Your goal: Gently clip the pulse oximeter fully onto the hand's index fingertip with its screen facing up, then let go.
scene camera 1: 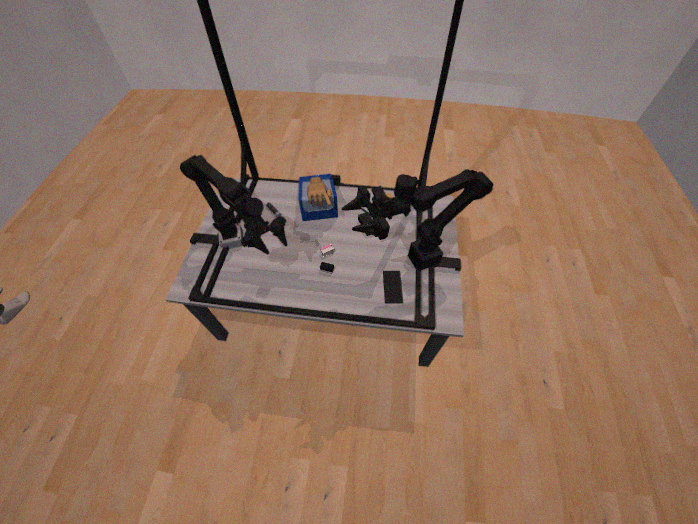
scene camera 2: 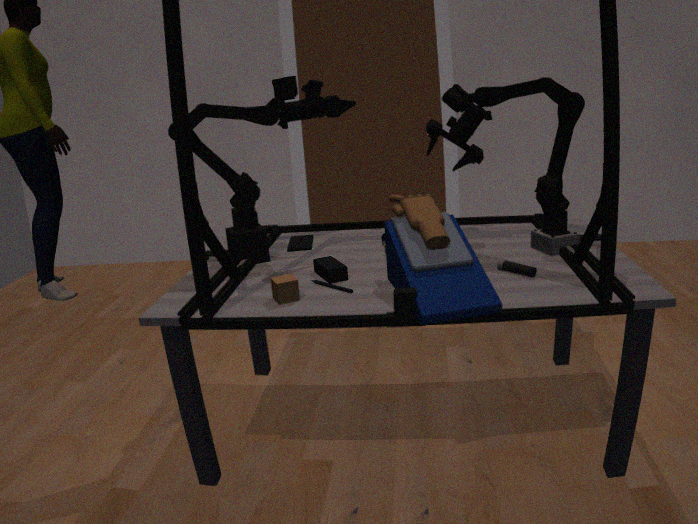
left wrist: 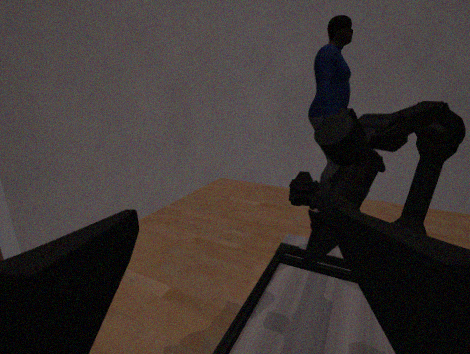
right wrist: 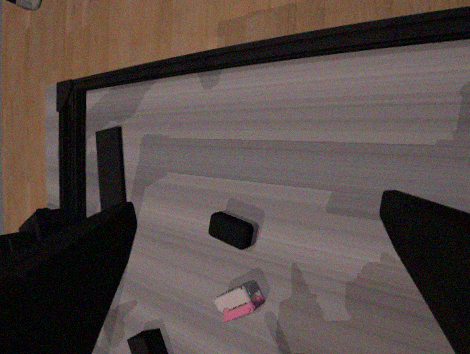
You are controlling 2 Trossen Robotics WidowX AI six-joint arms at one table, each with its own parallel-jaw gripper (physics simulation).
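Seen in the pictures: left gripper, fingertip midpoint: (scene camera 1: 346, 218) (scene camera 2: 349, 103) (left wrist: 236, 218); right gripper, fingertip midpoint: (scene camera 1: 277, 250) (scene camera 2: 440, 162) (left wrist: 305, 267) (right wrist: 258, 208); left arm's base, link origin: (scene camera 1: 427, 247) (scene camera 2: 245, 228); right arm's base, link origin: (scene camera 1: 229, 233) (scene camera 2: 555, 232).
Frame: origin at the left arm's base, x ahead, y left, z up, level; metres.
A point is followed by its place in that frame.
Note:
The pulse oximeter appears to be the small white and pink block (scene camera 1: 327, 249) @(z -0.064, x 0.373, y -0.192 m) (right wrist: 239, 302) @(z -0.064, x 0.385, y -0.197 m) on the table; its screen cannot be made out. A tan hand (scene camera 1: 318, 191) @(z 0.097, x 0.335, y -0.383 m) (scene camera 2: 423, 217) @(z 0.066, x 0.312, y -0.463 m) rests on a grey pad on the blue wedge (scene camera 1: 319, 215) @(z -0.063, x 0.342, y -0.393 m) (scene camera 2: 459, 298) @(z -0.060, x 0.279, y -0.655 m), apart from the block. My left gripper (scene camera 1: 348, 218) @(z 0.325, x 0.350, y 0.000 m) (scene camera 2: 355, 103) @(z 0.325, x 0.350, y 0.000 m) (left wrist: 236, 218) @(z 0.325, x 0.350, y 0.000 m) is open and empty, raised above the table beside the wedge. My right gripper (scene camera 1: 276, 248) @(z 0.130, x 0.577, y -0.118 m) (scene camera 2: 441, 162) @(z 0.130, x 0.577, y -0.118 m) (right wrist: 258, 208) @(z 0.130, x 0.577, y -0.118 m) is open and empty, raised above the table, with the block below it between its fingers' outlines in the right wrist view.
A small black block (scene camera 1: 327, 267) @(z -0.064, x 0.404, y -0.104 m) (right wrist: 231, 230) @(z -0.062, x 0.413, y -0.114 m) lies near the oximeter. A dark flat slab (scene camera 1: 392, 286) @(z -0.087, x 0.183, y 0.070 m) (scene camera 2: 299, 243) @(z -0.087, x 0.171, y 0.050 m) (right wrist: 111, 167) @(z -0.087, x 0.192, y 0.070 m), a black cylinder (scene camera 1: 273, 209) @(z -0.070, x 0.535, y -0.522 m) (scene camera 2: 517, 269) @(z -0.079, x 0.526, y -0.542 m), a wooden cube (scene camera 2: 285, 289) @(z -0.062, x -0.005, y -0.392 m), a black box (scene camera 2: 330, 269) @(z -0.060, x 0.130, y -0.323 m) and a pen (scene camera 2: 332, 285) @(z -0.087, x 0.118, y -0.360 m) lie on the table.

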